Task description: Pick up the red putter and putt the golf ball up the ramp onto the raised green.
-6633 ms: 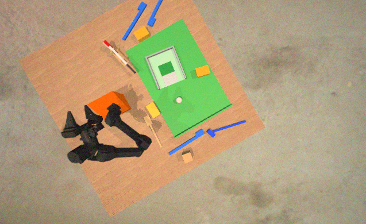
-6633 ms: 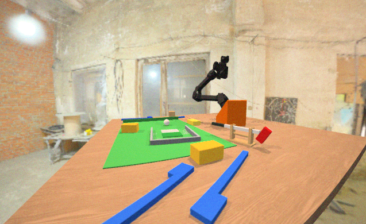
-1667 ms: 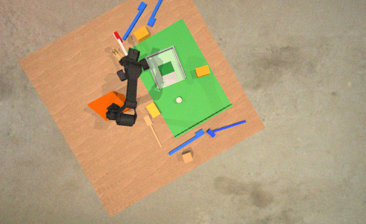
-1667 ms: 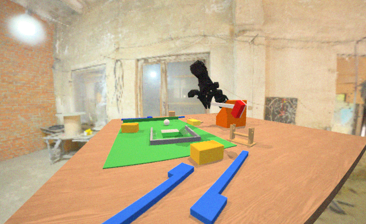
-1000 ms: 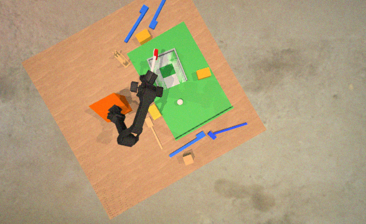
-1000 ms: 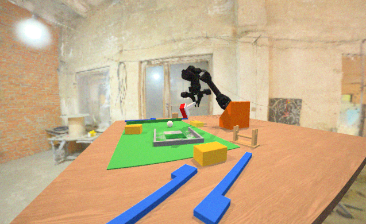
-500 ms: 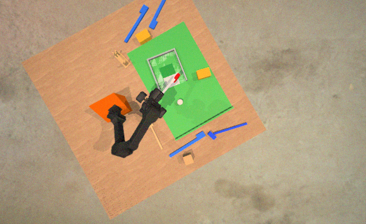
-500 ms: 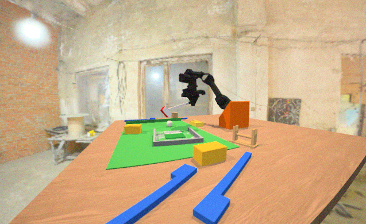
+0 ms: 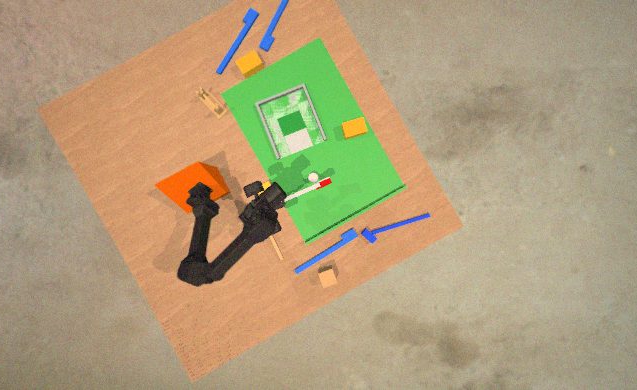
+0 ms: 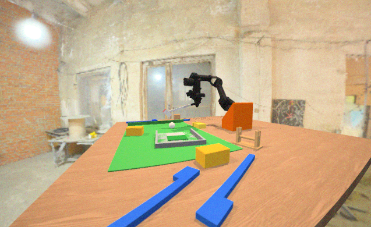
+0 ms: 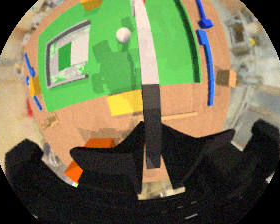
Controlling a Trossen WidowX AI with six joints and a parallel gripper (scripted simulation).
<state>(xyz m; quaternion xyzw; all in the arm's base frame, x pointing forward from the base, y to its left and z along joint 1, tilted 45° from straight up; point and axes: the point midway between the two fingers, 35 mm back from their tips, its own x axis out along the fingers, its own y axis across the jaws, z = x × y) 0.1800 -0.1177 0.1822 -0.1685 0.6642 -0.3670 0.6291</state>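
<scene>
The wooden stick lies 8 cm behind my gripper tip, 5 cm to the right of it and 14 cm below it. The rest, counted from my gripper tip: putter (12 cm ahead, 2 cm to the right); then green mat (30 cm ahead, 12 cm to the left, 14 cm below); then white golf ball (21 cm ahead, 1 cm to the right, 12 cm below).
</scene>
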